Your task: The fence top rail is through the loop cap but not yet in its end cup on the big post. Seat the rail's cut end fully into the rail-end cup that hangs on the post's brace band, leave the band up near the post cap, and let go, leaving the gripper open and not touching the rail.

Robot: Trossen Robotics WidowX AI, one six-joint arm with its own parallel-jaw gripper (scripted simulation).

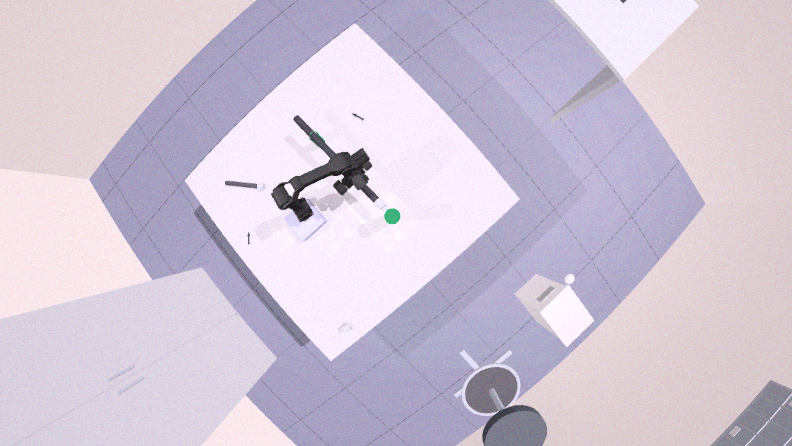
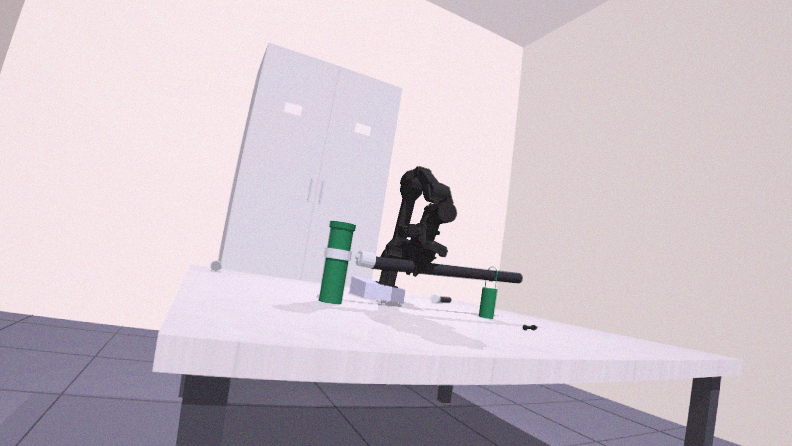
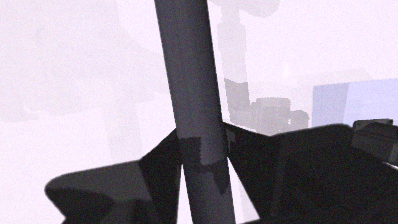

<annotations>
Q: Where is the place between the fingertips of my gripper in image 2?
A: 410,275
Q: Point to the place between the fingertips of my gripper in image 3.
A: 198,128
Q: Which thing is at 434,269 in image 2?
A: A dark top rail.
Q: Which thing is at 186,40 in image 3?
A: A dark top rail.
</annotations>
